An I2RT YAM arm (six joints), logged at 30 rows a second.
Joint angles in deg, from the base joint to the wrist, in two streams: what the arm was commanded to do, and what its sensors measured. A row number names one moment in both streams.
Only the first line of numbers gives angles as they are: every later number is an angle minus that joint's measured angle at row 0.
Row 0, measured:
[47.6, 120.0, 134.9, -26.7, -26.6, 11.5]
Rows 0 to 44, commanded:
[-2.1, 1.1, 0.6, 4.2, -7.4, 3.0]
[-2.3, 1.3, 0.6, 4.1, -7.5, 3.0]
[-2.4, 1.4, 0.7, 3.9, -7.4, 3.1]
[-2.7, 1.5, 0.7, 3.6, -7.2, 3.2]
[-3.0, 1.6, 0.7, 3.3, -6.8, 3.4]
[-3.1, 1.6, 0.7, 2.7, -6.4, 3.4]
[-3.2, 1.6, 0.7, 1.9, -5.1, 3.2]
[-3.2, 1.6, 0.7, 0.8, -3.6, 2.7]
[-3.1, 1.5, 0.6, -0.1, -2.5, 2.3]
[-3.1, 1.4, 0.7, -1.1, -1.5, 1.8]
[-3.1, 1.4, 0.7, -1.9, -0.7, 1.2]
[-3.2, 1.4, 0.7, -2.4, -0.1, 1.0]
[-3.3, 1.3, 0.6, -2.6, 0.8, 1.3]
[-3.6, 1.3, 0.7, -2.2, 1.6, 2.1]
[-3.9, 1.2, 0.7, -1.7, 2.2, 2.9]
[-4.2, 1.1, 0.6, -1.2, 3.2, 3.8]
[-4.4, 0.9, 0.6, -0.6, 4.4, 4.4]
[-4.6, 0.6, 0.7, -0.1, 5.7, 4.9]
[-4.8, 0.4, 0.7, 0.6, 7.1, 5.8]
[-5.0, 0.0, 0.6, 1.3, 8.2, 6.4]
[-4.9, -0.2, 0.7, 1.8, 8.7, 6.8]
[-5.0, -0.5, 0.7, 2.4, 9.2, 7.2]
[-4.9, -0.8, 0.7, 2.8, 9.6, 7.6]
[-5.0, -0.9, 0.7, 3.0, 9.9, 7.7]
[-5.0, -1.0, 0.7, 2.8, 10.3, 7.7]
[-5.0, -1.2, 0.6, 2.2, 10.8, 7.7]
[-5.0, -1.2, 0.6, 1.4, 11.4, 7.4]
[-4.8, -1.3, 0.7, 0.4, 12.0, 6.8]
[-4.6, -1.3, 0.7, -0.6, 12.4, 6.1]
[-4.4, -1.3, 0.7, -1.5, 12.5, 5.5]
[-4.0, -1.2, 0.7, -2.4, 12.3, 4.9]
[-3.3, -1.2, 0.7, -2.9, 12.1, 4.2]
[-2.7, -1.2, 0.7, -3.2, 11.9, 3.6]
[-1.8, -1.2, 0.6, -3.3, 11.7, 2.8]
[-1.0, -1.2, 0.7, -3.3, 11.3, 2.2]
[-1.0, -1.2, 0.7, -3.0, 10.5, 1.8]
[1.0, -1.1, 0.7, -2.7, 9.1, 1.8]
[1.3, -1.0, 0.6, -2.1, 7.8, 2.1]
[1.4, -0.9, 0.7, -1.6, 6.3, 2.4]
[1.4, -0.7, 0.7, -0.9, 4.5, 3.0]
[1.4, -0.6, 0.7, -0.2, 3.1, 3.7]
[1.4, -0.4, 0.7, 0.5, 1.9, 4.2]
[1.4, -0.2, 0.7, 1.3, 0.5, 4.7]
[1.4, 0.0, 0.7, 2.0, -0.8, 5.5]
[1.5, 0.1, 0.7, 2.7, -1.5, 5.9]
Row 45, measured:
[1.2, 0.0, 0.1, -4.7, 4.1, 4.3]
